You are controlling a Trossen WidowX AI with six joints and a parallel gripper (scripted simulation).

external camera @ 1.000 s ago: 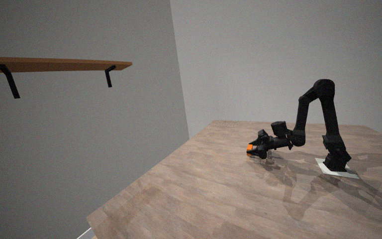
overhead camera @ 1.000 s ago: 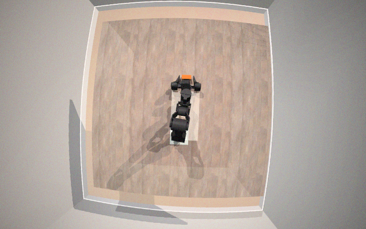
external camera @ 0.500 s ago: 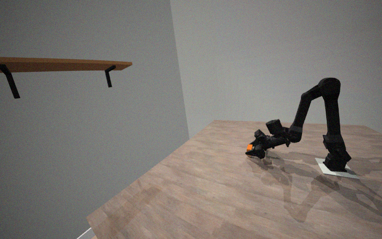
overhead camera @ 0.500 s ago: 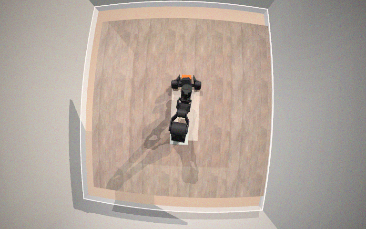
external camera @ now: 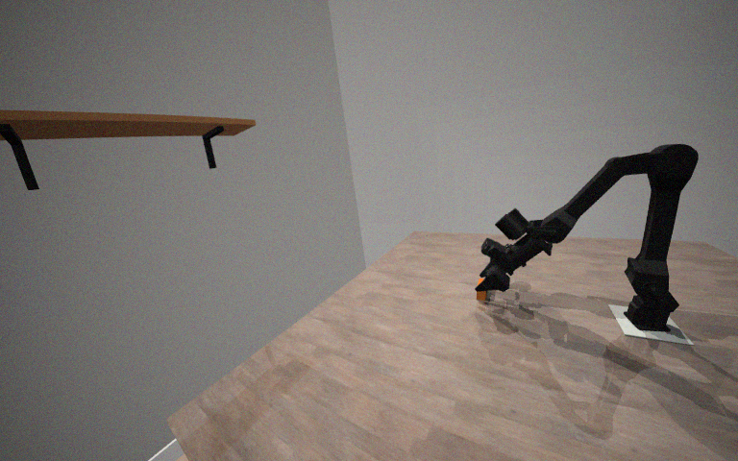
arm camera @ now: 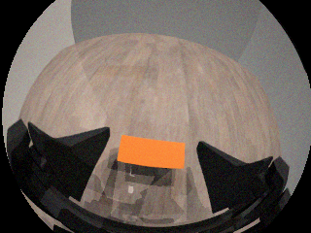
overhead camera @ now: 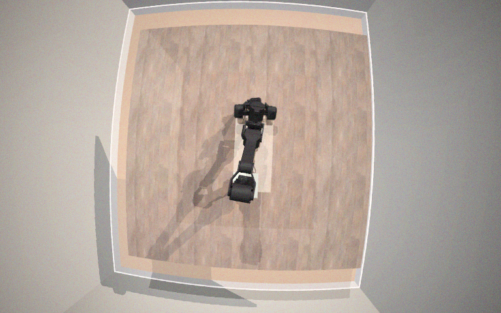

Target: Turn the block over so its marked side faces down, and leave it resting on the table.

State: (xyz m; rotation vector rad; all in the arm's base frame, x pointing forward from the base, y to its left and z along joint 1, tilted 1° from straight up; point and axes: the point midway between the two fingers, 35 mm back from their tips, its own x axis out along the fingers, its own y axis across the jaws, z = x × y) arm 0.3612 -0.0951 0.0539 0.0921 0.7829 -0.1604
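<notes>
Now: the orange block 2 cm below my gripper tip and 2 cm behind it.
</notes>
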